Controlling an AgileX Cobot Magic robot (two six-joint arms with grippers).
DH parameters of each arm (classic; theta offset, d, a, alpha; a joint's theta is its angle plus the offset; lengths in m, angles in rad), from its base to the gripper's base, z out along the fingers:
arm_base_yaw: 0 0.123 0 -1.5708
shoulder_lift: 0.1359 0 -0.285 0
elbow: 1.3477 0 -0.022 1.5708
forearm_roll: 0 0.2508 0 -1.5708
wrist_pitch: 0 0 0.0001 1.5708
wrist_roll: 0 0.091 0 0
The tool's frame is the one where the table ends.
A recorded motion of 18 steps. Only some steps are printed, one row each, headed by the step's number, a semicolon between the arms.
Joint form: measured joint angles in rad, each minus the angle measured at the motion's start. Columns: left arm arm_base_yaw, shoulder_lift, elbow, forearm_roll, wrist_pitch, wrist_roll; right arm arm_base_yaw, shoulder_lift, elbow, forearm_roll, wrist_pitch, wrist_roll.
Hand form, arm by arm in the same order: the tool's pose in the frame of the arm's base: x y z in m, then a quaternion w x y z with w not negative. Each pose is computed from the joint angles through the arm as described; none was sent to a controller.
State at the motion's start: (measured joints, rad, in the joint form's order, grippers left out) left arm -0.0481 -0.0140 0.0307 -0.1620 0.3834 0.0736; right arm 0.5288 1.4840 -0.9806 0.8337 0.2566 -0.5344
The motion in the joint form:
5: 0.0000 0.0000 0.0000 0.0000 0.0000 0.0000; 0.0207 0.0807 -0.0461 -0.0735 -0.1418 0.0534
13: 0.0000 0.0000 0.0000 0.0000 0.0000 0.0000; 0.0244 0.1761 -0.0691 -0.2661 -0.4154 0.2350
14: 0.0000 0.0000 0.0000 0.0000 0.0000 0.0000; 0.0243 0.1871 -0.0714 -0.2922 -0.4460 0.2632
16: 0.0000 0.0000 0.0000 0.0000 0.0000 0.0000; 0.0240 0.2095 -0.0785 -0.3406 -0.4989 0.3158
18: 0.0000 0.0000 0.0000 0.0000 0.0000 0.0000; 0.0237 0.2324 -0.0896 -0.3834 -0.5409 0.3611
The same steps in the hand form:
5: 0.0519 -0.0080 0.1696 0.58719 0.00622 0.80711 -0.06114; 0.2949 0.1891 0.2699 0.43971 -0.13775 0.85720 0.22997
13: 0.0519 -0.0080 0.1696 0.58719 0.00622 0.80711 -0.06114; 0.3237 0.1909 0.2601 0.52497 -0.09673 0.82437 0.18833
14: 0.0519 -0.0080 0.1696 0.58719 0.00622 0.80711 -0.06114; 0.3266 0.1913 0.2591 0.53428 -0.09217 0.81917 0.18713
16: 0.0519 -0.0080 0.1696 0.58719 0.00622 0.80711 -0.06114; 0.3322 0.1928 0.2572 0.55019 -0.08507 0.80936 0.18705
18: 0.0519 -0.0080 0.1696 0.58719 0.00622 0.80711 -0.06114; 0.3375 0.1951 0.2555 0.56288 -0.08082 0.80059 0.18889

